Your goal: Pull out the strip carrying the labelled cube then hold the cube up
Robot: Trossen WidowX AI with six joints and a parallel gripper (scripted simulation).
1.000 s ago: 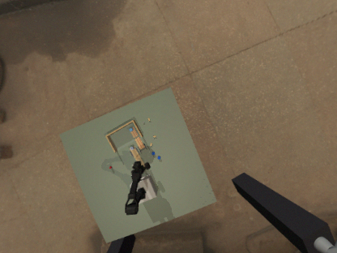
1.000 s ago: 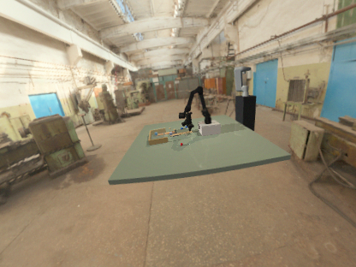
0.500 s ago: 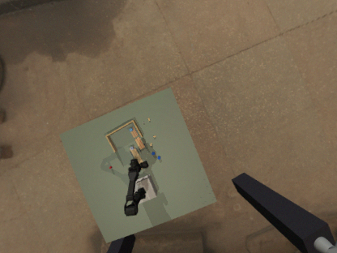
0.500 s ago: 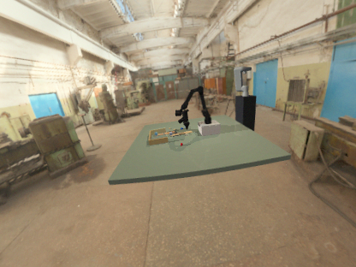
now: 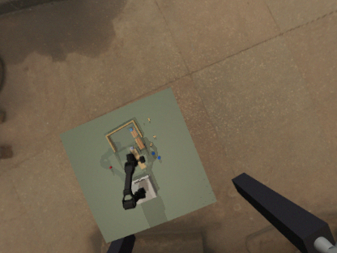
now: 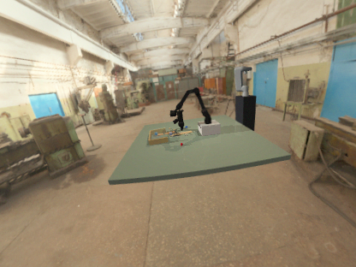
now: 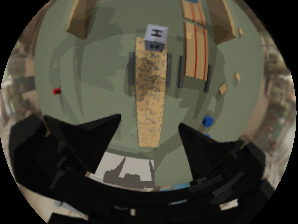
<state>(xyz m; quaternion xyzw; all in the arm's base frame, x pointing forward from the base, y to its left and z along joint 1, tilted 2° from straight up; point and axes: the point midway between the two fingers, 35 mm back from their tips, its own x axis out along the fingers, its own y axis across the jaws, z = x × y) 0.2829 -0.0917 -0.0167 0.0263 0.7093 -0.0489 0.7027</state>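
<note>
Right now the white labelled cube is 13 cm ahead of my gripper tip and 3 cm below it.
</note>
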